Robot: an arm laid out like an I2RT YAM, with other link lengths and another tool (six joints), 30 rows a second.
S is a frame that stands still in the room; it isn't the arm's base.
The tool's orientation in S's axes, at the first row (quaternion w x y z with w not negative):
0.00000, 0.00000, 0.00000, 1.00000
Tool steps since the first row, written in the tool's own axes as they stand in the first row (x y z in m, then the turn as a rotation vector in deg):
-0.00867, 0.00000, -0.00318, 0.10, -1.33, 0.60
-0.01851, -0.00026, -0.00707, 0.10, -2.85, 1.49
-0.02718, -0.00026, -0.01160, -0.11, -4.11, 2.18
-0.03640, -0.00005, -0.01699, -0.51, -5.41, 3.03
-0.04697, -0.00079, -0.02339, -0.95, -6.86, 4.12
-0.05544, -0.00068, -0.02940, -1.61, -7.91, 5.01
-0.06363, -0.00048, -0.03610, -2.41, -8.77, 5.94
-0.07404, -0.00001, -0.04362, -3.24, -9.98, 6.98
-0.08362, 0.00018, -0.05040, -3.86, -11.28, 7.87
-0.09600, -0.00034, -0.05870, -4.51, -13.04, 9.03
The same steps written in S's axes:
0.00867, 0.00000, -0.00318, -0.10, 1.33, 0.60
0.01851, 0.00026, -0.00707, -0.10, 2.85, 1.49
0.02718, 0.00026, -0.01160, 0.11, 4.11, 2.18
0.03640, 0.00005, -0.01699, 0.51, 5.41, 3.03
0.04697, 0.00079, -0.02339, 0.95, 6.86, 4.12
0.05544, 0.00068, -0.02940, 1.61, 7.91, 5.01
0.06363, 0.00048, -0.03610, 2.41, 8.77, 5.94
0.07404, 0.00001, -0.04362, 3.24, 9.98, 6.98
0.08362, -0.00018, -0.05040, 3.86, 11.28, 7.87
0.09600, 0.00034, -0.05870, 4.51, 13.04, 9.03

